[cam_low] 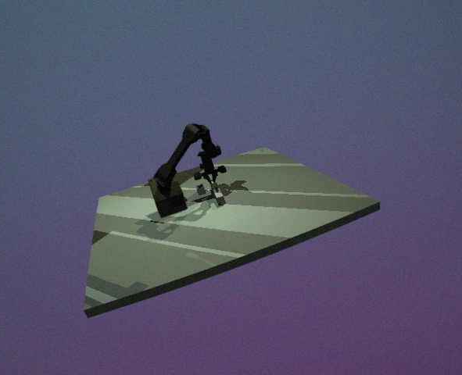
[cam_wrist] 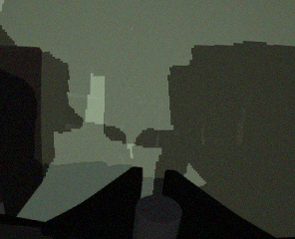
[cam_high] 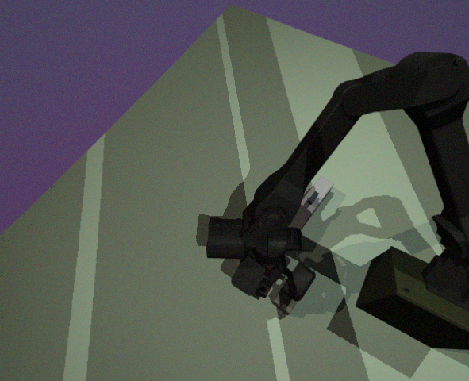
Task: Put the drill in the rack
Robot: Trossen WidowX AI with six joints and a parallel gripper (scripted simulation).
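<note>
The drill is 50 mm to the right of my gripper tip, 30 mm above it and 10 mm behind it. Also, from my gripper tip: long grey block (150 mm to the right, 20 mm behind, 10 mm above); then key (180 mm to the right, 30 mm behind, 30 mm above); then rack (70 mm behind, 20 mm to the left).
</note>
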